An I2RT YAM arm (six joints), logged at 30 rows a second.
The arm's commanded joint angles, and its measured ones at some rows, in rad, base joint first. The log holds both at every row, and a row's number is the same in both.
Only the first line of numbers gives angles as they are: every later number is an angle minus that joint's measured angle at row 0.
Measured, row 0:
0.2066 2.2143 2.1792 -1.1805 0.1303 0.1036
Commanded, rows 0 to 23:
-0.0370 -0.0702 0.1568 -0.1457 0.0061 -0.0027
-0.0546 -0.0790 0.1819 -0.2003 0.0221 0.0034
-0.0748 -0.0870 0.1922 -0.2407 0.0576 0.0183
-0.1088 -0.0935 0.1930 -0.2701 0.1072 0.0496
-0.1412 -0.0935 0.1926 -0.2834 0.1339 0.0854
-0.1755 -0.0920 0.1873 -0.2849 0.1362 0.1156
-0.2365 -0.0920 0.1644 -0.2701 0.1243 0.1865
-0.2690 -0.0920 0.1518 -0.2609 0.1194 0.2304
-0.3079 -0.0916 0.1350 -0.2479 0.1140 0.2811
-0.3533 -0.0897 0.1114 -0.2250 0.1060 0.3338
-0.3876 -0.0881 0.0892 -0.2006 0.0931 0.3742
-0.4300 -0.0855 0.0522 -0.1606 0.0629 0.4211
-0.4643 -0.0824 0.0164 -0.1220 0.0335 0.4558
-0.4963 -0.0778 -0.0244 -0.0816 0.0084 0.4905
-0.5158 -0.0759 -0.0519 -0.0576 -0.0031 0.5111
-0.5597 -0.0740 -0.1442 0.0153 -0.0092 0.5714
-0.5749 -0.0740 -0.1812 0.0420 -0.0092 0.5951
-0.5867 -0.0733 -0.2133 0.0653 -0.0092 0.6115
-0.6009 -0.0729 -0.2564 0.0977 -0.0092 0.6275
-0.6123 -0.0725 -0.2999 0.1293 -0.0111 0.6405
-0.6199 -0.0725 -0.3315 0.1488 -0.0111 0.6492
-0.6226 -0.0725 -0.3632 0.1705 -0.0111 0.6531
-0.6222 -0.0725 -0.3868 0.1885 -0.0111 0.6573
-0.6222 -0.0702 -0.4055 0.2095 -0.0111 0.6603
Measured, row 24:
-0.6230 -0.0744 -0.3548 0.1721 0.0023 0.6004
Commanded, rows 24 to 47:
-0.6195 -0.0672 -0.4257 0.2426 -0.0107 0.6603
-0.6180 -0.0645 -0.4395 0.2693 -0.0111 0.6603
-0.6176 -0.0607 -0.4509 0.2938 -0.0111 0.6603
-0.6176 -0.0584 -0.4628 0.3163 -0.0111 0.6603
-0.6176 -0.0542 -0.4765 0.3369 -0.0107 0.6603
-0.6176 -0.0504 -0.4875 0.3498 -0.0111 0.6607
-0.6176 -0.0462 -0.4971 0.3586 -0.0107 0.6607
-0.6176 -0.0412 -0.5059 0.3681 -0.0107 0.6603
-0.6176 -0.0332 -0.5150 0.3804 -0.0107 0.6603
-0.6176 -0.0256 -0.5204 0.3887 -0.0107 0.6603
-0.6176 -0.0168 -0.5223 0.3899 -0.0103 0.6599
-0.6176 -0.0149 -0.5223 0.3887 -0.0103 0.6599
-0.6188 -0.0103 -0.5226 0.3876 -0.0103 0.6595
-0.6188 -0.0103 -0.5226 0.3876 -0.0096 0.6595
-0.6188 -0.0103 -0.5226 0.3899 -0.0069 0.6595
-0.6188 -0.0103 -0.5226 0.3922 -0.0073 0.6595
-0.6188 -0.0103 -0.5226 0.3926 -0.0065 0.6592
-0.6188 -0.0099 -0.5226 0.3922 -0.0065 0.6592
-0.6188 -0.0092 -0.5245 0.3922 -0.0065 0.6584
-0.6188 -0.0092 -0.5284 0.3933 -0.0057 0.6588
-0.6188 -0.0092 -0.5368 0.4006 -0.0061 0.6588
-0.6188 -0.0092 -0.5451 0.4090 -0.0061 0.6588
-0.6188 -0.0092 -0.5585 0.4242 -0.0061 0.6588
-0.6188 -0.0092 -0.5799 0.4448 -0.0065 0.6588
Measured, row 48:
-0.6234 -0.0202 -0.5348 0.4189 -0.0073 0.6405
